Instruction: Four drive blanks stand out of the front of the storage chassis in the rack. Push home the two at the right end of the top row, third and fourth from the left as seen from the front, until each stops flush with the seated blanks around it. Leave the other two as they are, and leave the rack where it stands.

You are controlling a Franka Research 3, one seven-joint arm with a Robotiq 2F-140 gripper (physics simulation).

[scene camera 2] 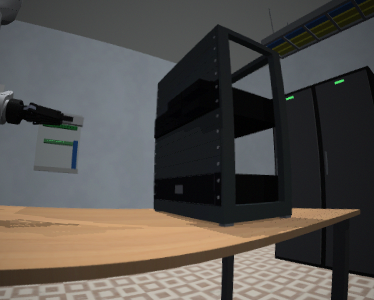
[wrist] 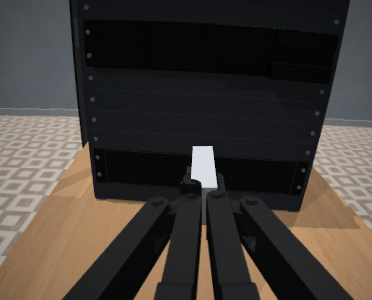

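The black rack [scene camera 2: 227,165] [wrist: 130,195] stands upright on the table. The dark storage chassis [scene camera 2: 165,125] [wrist: 115,59] fills a band in its upper half. Dark drive blanks [scene camera 2: 200,91] stand out of the chassis front in the scene view, stepped toward the right post. In the wrist view a protruding blank [wrist: 299,71] shows faintly at the lower right; the top-row blanks are too dark to tell apart. My gripper [scene camera 2: 68,119] [wrist: 202,161] is shut and empty, apart from the rack, in front of its face. A pale block-like tip shows at the fingers' ends in the wrist view.
The wooden table [scene camera 2: 100,240] [wrist: 65,225] carries the rack. A darker unit with a small grey label [scene camera 2: 178,189] sits low in the rack. Dark cabinets [scene camera 2: 345,175] stand behind at the right, below an overhead cable tray [scene camera 2: 320,27]. A wall panel [scene camera 2: 55,155] hangs at the left.
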